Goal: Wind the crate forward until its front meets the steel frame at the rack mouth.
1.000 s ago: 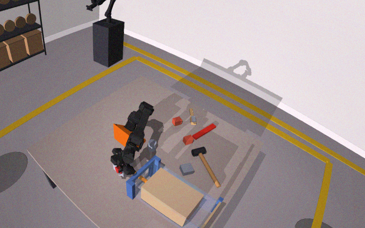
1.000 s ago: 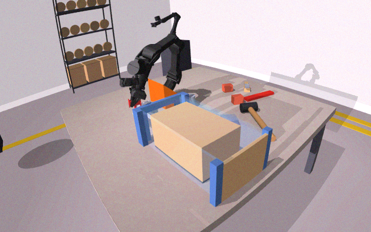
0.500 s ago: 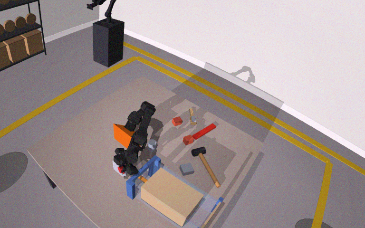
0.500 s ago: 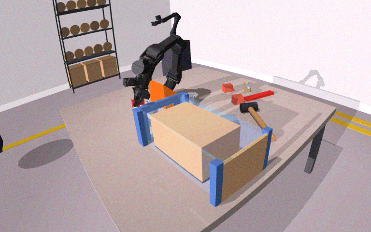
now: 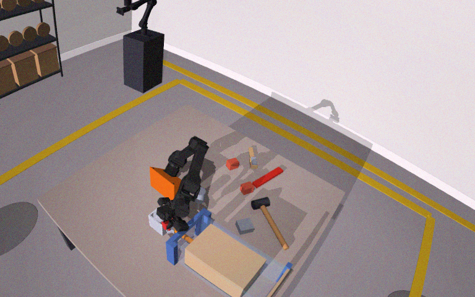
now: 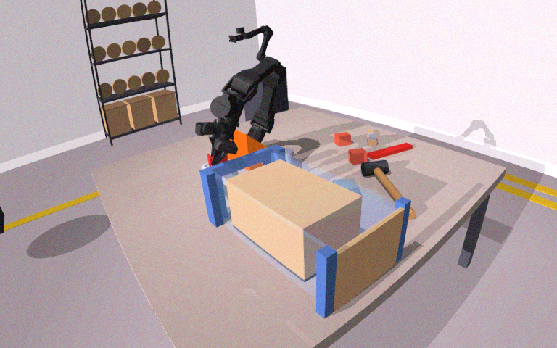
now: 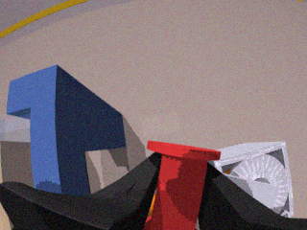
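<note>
Right now the winch handle is 2 cm behind my gripper tip, 4 cm to the left of it and 3 cm below it. From my gripper tip the other things lie so: red knob (1 cm ahead, 2 cm to the left); grey hand winch (9 cm behind, 6 cm to the left, 10 cm below); blue steel frame (8 cm ahead, 5 cm to the left, 3 cm below).
</note>
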